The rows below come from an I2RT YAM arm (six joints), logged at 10 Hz.
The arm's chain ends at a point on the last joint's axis. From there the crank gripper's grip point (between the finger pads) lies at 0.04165 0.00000 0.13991 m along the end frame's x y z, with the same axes.
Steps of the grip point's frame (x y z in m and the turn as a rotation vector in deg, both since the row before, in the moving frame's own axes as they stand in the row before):
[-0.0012 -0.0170 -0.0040 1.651 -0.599 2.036]
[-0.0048 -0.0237 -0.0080 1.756 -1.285 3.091]
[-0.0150 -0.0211 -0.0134 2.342 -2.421 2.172]
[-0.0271 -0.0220 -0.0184 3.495 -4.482 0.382]
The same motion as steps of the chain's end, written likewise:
[0.0002 -0.0144 -0.0044 1.651 -0.599 2.036]
[-0.0017 -0.0216 -0.0089 1.756 -1.285 3.091]
[-0.0091 -0.0168 -0.0149 2.342 -2.421 2.172]
[-0.0161 -0.0136 -0.0210 3.495 -4.482 0.382]

